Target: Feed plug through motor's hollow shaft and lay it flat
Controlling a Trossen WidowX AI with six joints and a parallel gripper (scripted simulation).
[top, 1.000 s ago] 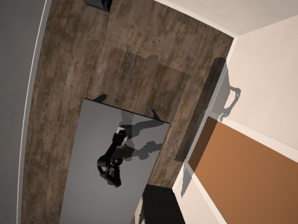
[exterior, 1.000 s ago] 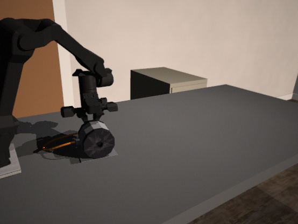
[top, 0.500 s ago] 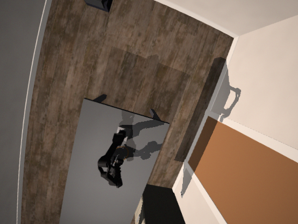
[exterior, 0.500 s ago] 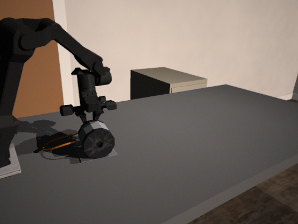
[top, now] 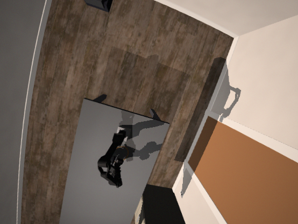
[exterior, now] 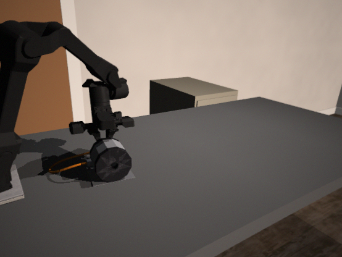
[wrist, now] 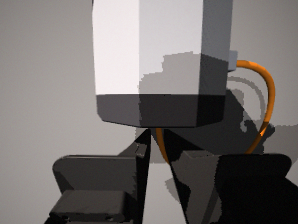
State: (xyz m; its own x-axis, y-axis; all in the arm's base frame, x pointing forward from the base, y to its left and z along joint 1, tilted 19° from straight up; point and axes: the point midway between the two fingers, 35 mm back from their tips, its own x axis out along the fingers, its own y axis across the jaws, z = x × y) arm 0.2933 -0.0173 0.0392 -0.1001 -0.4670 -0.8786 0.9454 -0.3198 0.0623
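The grey plug is 5 cm to the right of my hand, 3 cm below it and 1 cm behind it. Also, from my hand: thin grey plate: 8 cm below, 7 cm to the right, 2 cm behind.
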